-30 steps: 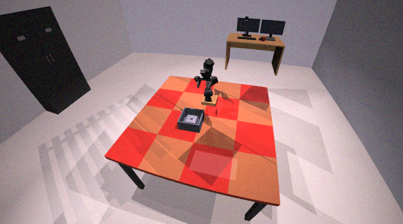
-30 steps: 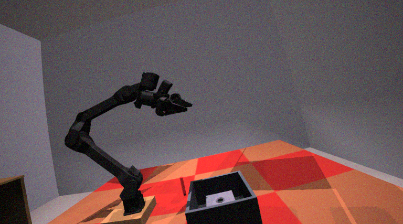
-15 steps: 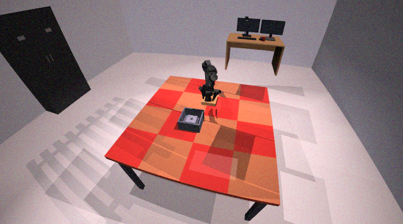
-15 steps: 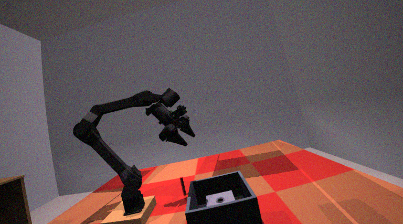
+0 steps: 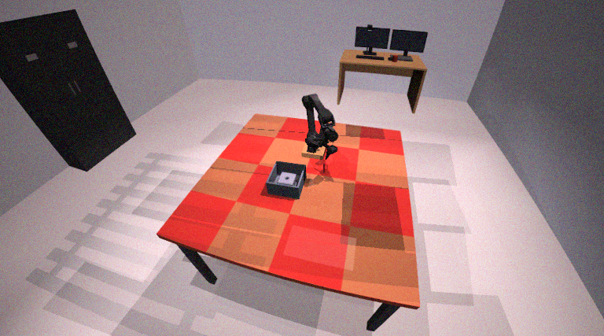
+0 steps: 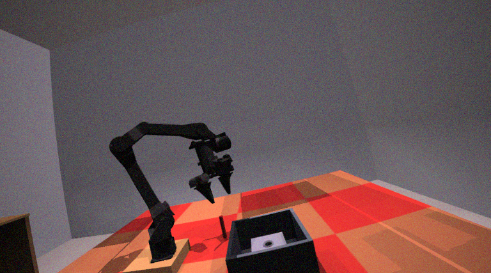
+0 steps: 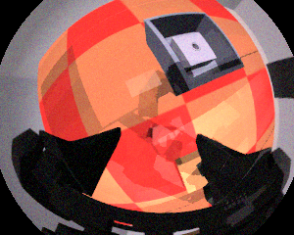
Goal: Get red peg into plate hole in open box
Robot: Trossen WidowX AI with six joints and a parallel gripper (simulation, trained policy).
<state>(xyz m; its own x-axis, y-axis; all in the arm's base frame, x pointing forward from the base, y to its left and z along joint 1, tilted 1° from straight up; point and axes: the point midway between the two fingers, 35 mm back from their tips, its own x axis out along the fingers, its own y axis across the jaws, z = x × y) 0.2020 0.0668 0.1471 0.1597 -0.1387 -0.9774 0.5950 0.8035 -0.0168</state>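
Right now the red peg is 110 mm below my gripper tip, 30 mm to the left of it and 20 mm behind it. Also, from my gripper tip: pale plate: 180 mm to the right, 100 mm below, 100 mm ahead; then dark box: 180 mm to the right, 120 mm below, 100 mm ahead.
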